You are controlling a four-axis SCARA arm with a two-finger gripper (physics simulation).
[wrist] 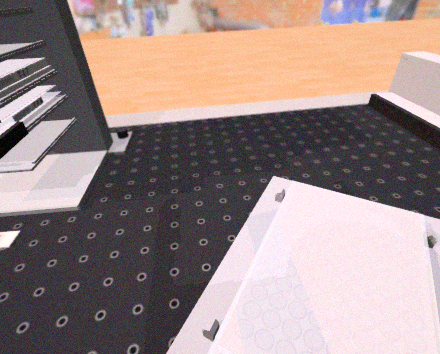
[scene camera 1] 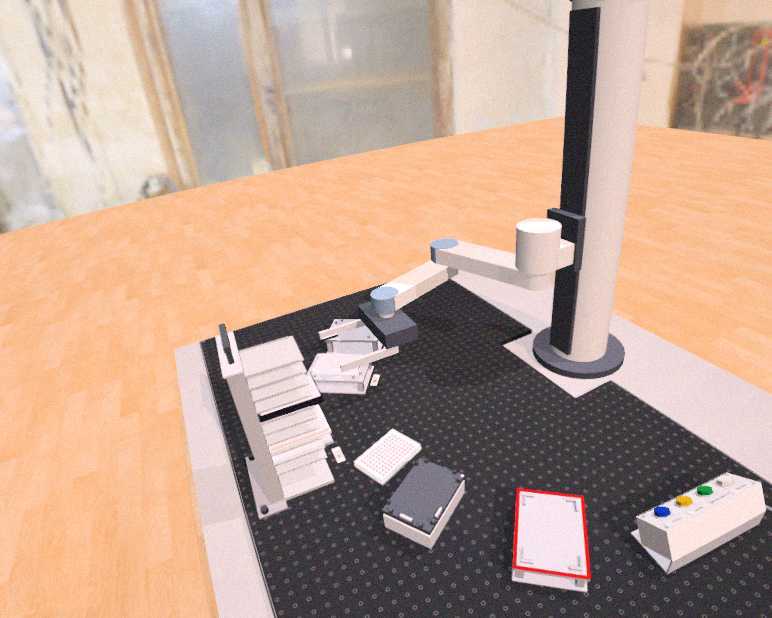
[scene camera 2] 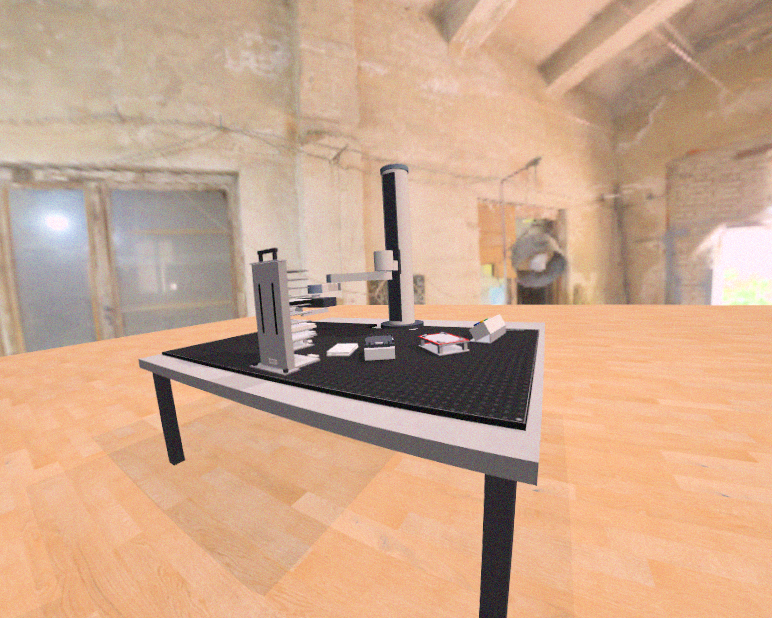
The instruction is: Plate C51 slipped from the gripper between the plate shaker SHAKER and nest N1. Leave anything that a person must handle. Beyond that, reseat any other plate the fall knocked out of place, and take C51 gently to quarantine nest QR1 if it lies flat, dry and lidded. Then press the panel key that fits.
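Frame: origin at the arm's base, x ahead, y left, z up, level; metres.
Seen in the pictures: gripper, fingertip midpoint: [wrist: 203,92] [scene camera 1: 329,351]; arm's base, link origin: [scene camera 1: 577,352] [scene camera 2: 402,326].
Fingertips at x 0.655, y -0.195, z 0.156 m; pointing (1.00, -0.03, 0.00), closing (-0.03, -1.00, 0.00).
Pixels of each thing's top centre, then the offset from my fingertips to it. "spot": a spot on its surface instead. Level surfaces: height alone.
- dark-topped shaker, surface spot: [scene camera 1: 424,494] spot: 0.015 m back, 0.432 m left, 0.088 m down
- red-rimmed nest, top centre: [scene camera 1: 550,527] [scene camera 2: 442,336] 0.168 m back, 0.605 m left, 0.097 m down
- pale plate, top centre: [wrist: 339,266] [scene camera 1: 337,362] 0.032 m back, 0.061 m right, 0.084 m down
- nest with corner posts, surface spot: [wrist: 235,275] spot: 0.019 m back, 0.009 m right, 0.099 m down
- key panel, top centre: [scene camera 1: 707,498] [scene camera 2: 488,317] 0.407 m back, 0.727 m left, 0.059 m down
- black mat, surface height: 0.143 m down
A white plate with rows of wells [scene camera 1: 388,456] [scene camera 2: 342,349], apparently C51, lies flat on the mat beside the dark-topped shaker [scene camera 1: 424,494] [scene camera 2: 379,348]. I cannot tell whether it is dry and lidded. The red-rimmed nest [scene camera 1: 551,533] [scene camera 2: 444,340], apparently QR1, holds no plate. Two white nests stand at the back: a nearer one [scene camera 1: 341,385] and a farther one [scene camera 1: 354,348]. In the wrist view, a pale plate [wrist: 345,280] lies on a nest with corner posts [wrist: 235,275]; its exact seating is unclear. My gripper [scene camera 1: 330,351] is open and empty, above the back nests.
A tall rack [scene camera 1: 247,418] [scene camera 2: 276,322] [wrist: 85,75] with stacked shelves stands at the left. The key panel [scene camera 1: 705,521] [scene camera 2: 489,328] at the right has blue, yellow, green and white keys. The arm's column [scene camera 1: 605,193] [scene camera 2: 402,257] stands behind. The black mat [scene camera 1: 463,579] covers much of the table.
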